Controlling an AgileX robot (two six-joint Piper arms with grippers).
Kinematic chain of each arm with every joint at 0, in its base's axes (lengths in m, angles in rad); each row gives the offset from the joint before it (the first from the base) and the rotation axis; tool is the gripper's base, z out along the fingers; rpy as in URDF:
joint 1: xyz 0 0 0.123 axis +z
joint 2: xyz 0 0 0 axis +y
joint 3: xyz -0.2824 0 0.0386 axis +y
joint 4: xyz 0.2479 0 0.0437 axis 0.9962 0 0.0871
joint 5: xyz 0 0 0 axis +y
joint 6: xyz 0.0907 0 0.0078 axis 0.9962 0 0.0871
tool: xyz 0 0 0 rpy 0 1.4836 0
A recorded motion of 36 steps. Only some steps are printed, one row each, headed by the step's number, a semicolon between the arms.
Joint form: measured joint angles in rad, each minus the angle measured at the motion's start. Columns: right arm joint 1, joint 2, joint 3, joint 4, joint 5, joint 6; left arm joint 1, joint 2, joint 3, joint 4, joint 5, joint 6.
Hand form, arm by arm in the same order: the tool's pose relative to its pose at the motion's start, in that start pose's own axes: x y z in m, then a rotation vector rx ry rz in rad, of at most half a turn. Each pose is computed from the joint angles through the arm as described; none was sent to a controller.
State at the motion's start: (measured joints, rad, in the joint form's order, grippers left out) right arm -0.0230 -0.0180 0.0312 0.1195 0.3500 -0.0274; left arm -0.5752 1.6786 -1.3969 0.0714 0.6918 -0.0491
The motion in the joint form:
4: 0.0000 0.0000 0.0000 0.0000 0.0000 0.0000; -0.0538 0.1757 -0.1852 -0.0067 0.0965 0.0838
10: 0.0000 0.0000 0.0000 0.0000 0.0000 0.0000; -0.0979 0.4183 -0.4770 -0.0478 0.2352 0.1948
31: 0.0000 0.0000 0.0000 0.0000 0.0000 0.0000; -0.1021 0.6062 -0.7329 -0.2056 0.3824 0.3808
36: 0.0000 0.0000 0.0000 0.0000 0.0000 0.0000; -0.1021 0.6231 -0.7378 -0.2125 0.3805 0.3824
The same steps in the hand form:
4: 0.0000 0.0000 0.0000 0.0000 0.0000 0.0000; -0.0199 -0.0241 0.0392 0.0355 0.0837 0.1214
10: 0.0000 0.0000 0.0000 0.0000 0.0000 0.0000; -0.0424 -0.0524 0.0918 0.0961 0.1678 0.2402
31: 0.0000 0.0000 0.0000 0.0000 0.0000 0.0000; -0.0526 -0.0717 0.1278 0.2508 0.2255 0.3368
36: 0.0000 0.0000 0.0000 0.0000 0.0000 0.0000; -0.0500 -0.0728 0.1346 0.2573 0.2349 0.3338

